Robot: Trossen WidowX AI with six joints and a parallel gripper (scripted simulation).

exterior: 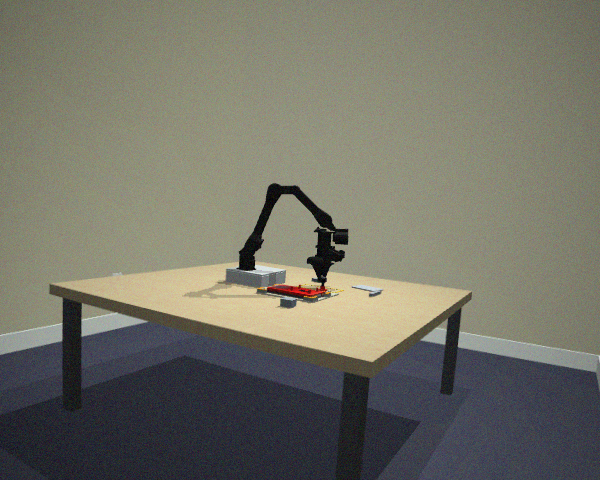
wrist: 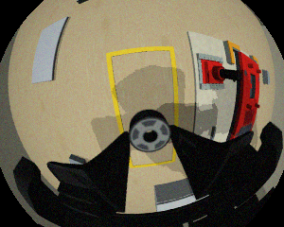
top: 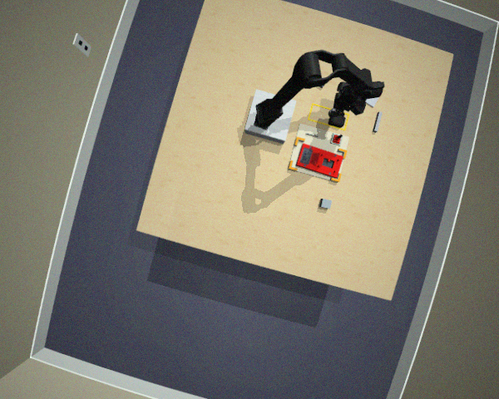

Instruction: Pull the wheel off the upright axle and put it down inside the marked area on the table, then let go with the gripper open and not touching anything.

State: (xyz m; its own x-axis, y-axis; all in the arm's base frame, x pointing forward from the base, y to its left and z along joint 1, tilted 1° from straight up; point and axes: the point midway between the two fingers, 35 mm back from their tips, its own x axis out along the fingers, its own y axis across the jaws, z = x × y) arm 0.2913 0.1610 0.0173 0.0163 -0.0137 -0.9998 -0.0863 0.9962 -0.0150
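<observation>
The wheel is right at my gripper tip. The rest, counted from my gripper tip: pale fixture board (20 mm ahead, 200 mm to the right, 30 mm below); then upright axle (60 mm ahead, 100 mm to the right, 10 mm below).
</observation>
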